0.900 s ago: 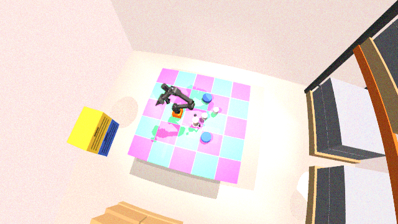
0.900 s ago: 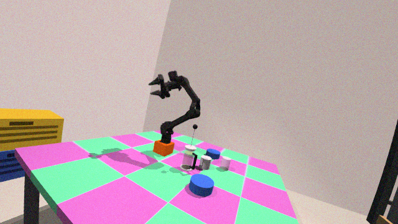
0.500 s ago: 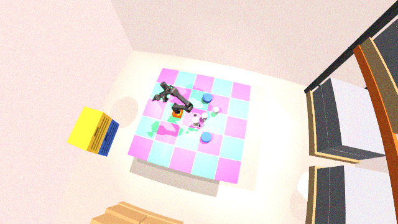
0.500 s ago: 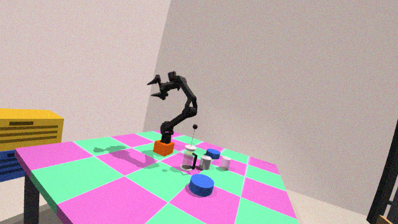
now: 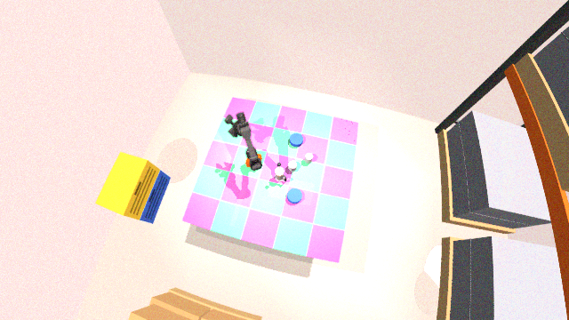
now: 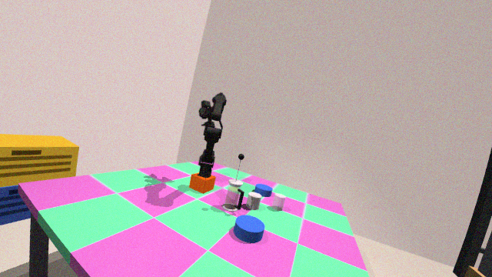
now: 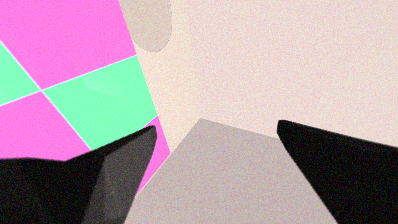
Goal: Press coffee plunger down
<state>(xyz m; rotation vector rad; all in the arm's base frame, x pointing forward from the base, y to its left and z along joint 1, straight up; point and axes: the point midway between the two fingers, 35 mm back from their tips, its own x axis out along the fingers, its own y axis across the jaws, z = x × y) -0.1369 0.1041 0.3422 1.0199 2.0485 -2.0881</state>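
My gripper tip is now 400 mm short of the coffee press, 240 mm to the left of it and 270 mm above it.
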